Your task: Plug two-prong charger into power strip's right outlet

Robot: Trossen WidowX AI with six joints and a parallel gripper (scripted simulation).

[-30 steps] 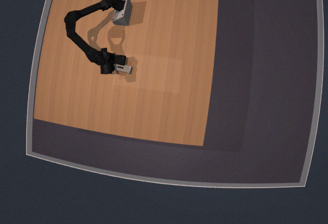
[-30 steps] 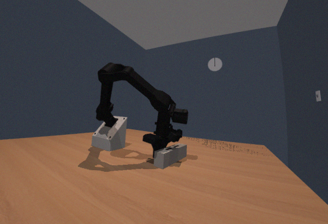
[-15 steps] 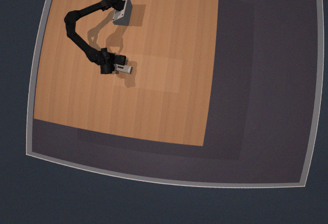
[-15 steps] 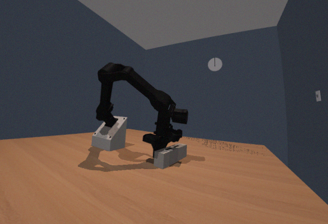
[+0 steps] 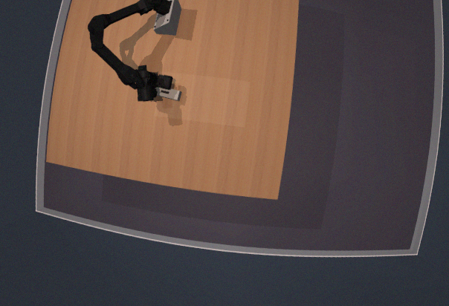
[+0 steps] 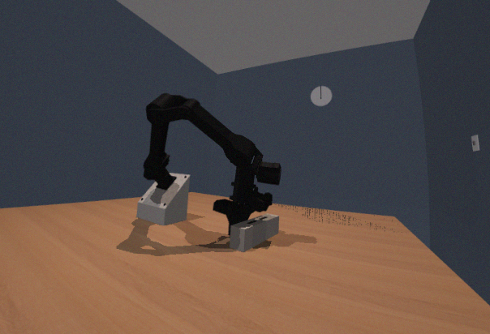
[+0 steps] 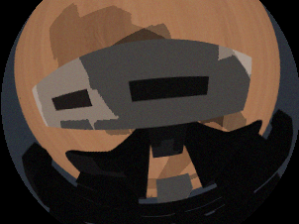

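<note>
Right now my gripper tip is 2 cm short of the black two-prong charger and 1 cm below it.
</note>
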